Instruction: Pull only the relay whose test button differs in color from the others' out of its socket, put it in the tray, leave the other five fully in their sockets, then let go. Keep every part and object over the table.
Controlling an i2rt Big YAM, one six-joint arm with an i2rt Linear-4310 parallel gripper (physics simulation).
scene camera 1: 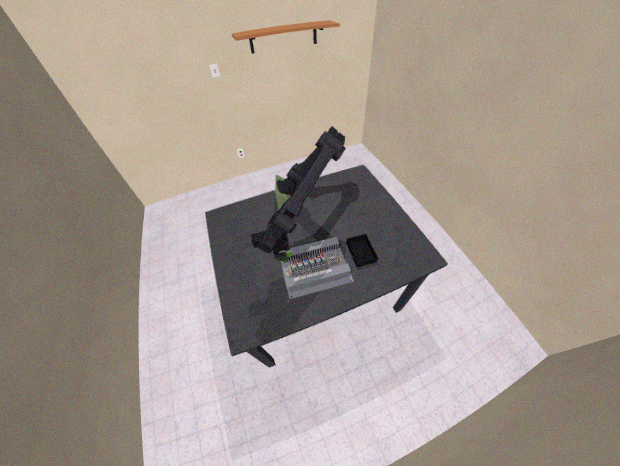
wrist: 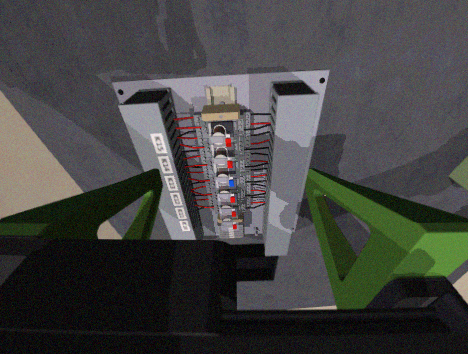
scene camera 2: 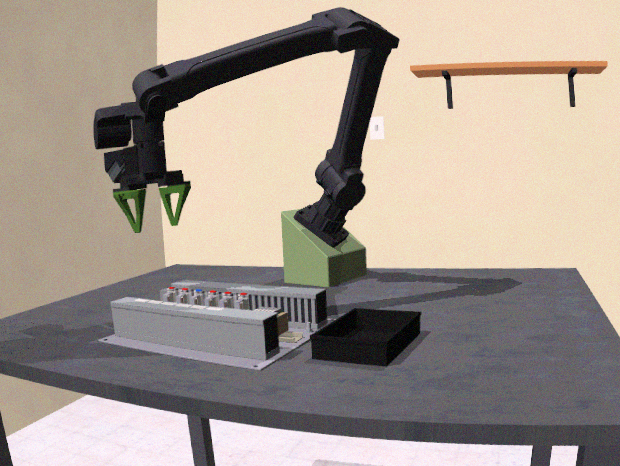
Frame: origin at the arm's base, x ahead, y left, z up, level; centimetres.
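Seen in the pictures: gripper, between the fingertips: (scene camera 1: 283,252) (wrist: 233,176) (scene camera 2: 156,229); arm's base, origin of its link: (scene camera 1: 286,188) (scene camera 2: 320,227).
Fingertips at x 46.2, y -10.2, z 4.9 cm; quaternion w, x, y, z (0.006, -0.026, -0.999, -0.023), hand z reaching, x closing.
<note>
Pixels of each thing's top centre, then the offset from my fingertips to it. "*": a spot on its surface instead.
- relay with the blue test button, centre of its top: (wrist: 225,183) (scene camera 2: 195,290) (scene camera 1: 305,261) dx +1.5, dy +9.1, dz -10.2 cm
- black tray, a spot on its surface: (scene camera 2: 348,349) (scene camera 1: 367,262) * dx +8.1, dy +39.2, dz -15.2 cm
The relay with the blue test button (scene camera 1: 305,261) (scene camera 2: 198,297) (wrist: 224,180) stands upright in the socket row, third from the left in both scene views and third from the top in the wrist view. The other relays (scene camera 2: 227,299) (wrist: 221,161) have red buttons and stand in the same row. My gripper (scene camera 2: 155,228) (wrist: 233,176) is open and empty, high above the left end of the board in scene camera 2; its fingers straddle the row in the wrist view. The black tray (scene camera 1: 367,263) (scene camera 2: 348,349) stands right of the board, with no relay visible in it.
Grey wire ducts (scene camera 2: 190,325) (wrist: 291,150) flank the row on both sides, rising from the base plate (scene camera 2: 238,361) (wrist: 255,82). Red and black wires run from them to the sockets. The green arm base (scene camera 2: 305,255) stands behind the board. A wall shelf (scene camera 2: 506,68) hangs far behind.
</note>
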